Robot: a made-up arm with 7 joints. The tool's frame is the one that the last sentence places. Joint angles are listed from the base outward.
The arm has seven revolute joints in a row. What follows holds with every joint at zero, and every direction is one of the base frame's. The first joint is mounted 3.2 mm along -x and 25.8 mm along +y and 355.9 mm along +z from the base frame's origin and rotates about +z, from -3.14 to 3.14 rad. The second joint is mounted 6.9 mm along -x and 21.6 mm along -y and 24.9 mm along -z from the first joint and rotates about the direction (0, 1, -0.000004), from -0.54 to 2.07 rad. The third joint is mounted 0.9 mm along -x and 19 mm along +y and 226.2 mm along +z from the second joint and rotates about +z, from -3.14 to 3.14 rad. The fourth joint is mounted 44.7 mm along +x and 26.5 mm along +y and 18.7 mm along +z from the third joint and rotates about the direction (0, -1, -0.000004), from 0.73 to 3.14 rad. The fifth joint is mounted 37.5 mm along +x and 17.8 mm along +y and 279.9 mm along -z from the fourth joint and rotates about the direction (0, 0.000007, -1), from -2.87 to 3.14 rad. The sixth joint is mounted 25.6 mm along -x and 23.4 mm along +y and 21.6 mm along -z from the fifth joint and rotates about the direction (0, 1, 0.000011), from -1.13 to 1.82 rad. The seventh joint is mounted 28.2 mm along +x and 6.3 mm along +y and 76.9 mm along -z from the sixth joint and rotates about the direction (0, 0.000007, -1), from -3.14 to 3.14 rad. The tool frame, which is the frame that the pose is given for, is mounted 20.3 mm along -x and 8.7 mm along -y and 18 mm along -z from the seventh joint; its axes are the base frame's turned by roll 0, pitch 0 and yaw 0.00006 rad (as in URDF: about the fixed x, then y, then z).
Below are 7 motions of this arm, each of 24 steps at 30 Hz.
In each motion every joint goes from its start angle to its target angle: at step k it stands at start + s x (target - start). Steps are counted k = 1, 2, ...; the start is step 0. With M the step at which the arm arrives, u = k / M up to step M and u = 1 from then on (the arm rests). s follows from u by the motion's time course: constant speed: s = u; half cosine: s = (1 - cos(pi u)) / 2; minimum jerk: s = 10 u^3 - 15 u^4 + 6 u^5.
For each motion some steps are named. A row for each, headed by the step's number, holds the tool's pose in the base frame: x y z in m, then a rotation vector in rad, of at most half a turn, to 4 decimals.
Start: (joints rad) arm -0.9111 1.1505 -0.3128 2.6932 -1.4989 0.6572 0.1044
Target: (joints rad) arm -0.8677 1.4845 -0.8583 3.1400 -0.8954 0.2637 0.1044
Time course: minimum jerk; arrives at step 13
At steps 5, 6, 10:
5: 0.3084 -0.5154 0.3917 -1.7041 0.0455 0.0300
6: 0.3193 -0.5133 0.3837 -1.7114 -0.0174 0.0765
10: 0.3757 -0.4846 0.3434 -1.6951 -0.2814 0.3147

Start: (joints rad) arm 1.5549 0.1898 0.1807 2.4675 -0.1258 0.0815 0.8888
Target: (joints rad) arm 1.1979 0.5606 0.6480 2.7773 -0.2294 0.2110 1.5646
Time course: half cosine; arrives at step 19
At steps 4, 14, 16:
4: -0.1236 0.3978 0.8265 2.1315 -0.6084 0.4461
14: -0.0526 0.4565 0.8065 2.0774 0.0028 0.0000
16: -0.0350 0.4623 0.8044 2.0647 0.0833 -0.0804

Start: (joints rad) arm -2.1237 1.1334 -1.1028 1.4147 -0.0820 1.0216 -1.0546
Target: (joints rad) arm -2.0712 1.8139 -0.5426 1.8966 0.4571 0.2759 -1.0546
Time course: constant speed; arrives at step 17
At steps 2, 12, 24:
2: -0.4097 0.0034 0.1479 0.7067 0.9014 -1.6171
12: -0.3508 -0.1086 -0.0556 0.2543 0.6533 -1.3575
24: -0.2803 -0.1382 -0.1408 0.0729 0.4795 -1.3562

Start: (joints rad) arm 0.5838 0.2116 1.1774 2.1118 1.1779 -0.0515 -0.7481
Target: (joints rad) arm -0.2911 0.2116 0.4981 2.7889 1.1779 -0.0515 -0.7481
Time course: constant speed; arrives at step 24
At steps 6, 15, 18, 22, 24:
6: 0.1068 0.3780 0.8300 1.7464 -1.3027 0.2882
15: 0.2398 0.2273 0.8851 1.3870 -1.9314 -0.0637
18: 0.2535 0.1689 0.9010 1.2236 -2.1300 -0.1521
22: 0.2493 0.0964 0.9199 0.9701 -2.3792 -0.2425
24: 0.2388 0.0648 0.9282 0.8281 -2.4948 -0.2746

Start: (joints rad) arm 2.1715 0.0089 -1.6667 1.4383 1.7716 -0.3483 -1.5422
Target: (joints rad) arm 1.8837 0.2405 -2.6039 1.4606 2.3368 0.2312 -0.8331
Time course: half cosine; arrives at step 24
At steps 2, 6, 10, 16, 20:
2: 0.3767 0.2242 0.5642 0.2259 -1.3636 -0.0330
6: 0.4021 0.1772 0.5663 0.2746 -1.3697 -0.2289
10: 0.4279 0.0877 0.5794 0.3757 -1.4215 -0.5621
16: 0.4106 -0.0706 0.6269 0.6051 -1.6301 -1.0581
20: 0.3726 -0.1404 0.6588 0.7457 -1.7852 -1.2371

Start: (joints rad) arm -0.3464 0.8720 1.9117 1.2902 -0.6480 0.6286 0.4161
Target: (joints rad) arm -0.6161 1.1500 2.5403 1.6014 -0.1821 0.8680 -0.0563
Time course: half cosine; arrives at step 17
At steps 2, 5, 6, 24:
2: 0.0934 0.3787 0.5228 1.0180 -0.4055 1.0584
5: 0.0993 0.3602 0.5667 1.1301 -0.4220 1.0682
6: 0.1024 0.3489 0.5874 1.1854 -0.4330 1.0740
24: 0.1280 0.1702 0.7502 1.7317 -0.6663 1.1655

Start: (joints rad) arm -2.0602 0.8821 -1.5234 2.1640 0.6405 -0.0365 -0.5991
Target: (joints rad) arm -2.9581 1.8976 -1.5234 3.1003 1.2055 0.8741 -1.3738
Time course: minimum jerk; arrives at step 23
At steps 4, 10, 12, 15, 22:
4: -0.5215 -0.1858 0.5797 -1.9476 0.9951 -1.3720
10: -0.6008 -0.1712 0.4227 -1.2881 1.1107 -1.4105
12: -0.6227 -0.1431 0.3221 -0.9564 1.0532 -1.4312
15: -0.6164 -0.0884 0.1670 -0.5136 0.8453 -1.4476
22: -0.5553 -0.0359 0.0142 -0.1422 0.4910 -1.4326

